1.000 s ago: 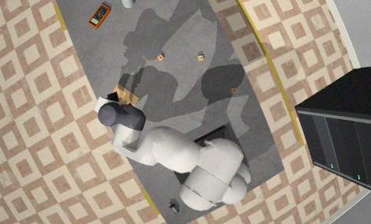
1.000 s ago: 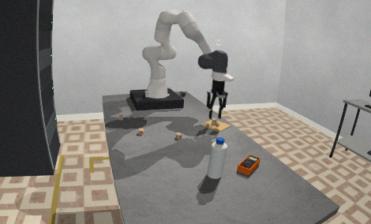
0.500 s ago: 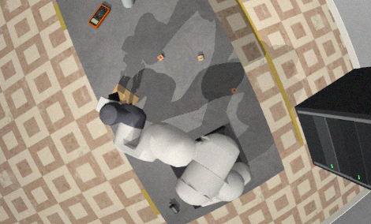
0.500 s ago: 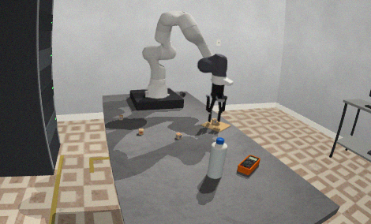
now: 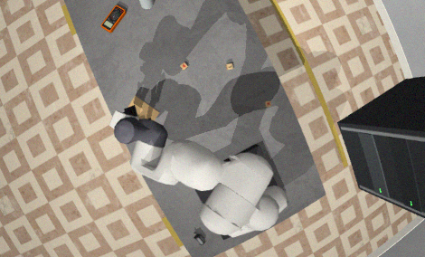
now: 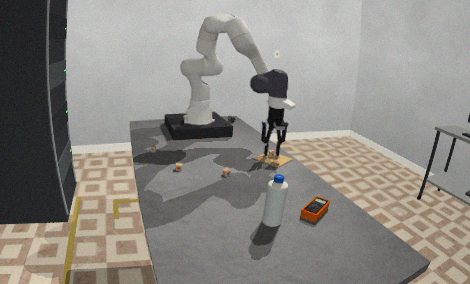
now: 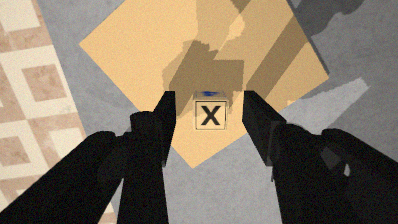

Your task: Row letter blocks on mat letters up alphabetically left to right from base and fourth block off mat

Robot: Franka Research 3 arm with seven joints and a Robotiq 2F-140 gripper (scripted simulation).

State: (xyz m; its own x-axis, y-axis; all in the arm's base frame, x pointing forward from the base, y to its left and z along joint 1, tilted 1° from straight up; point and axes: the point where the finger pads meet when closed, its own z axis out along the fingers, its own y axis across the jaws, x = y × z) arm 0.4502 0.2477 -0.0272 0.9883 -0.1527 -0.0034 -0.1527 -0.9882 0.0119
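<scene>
Right now the tan mat is 4 cm below my hand and 4 cm ahead of it. Round my hand: white bottle 52 cm ahead, 27 cm to the right, 4 cm above; red k block 56 cm to the right, 18 cm behind, 3 cm below.
</scene>
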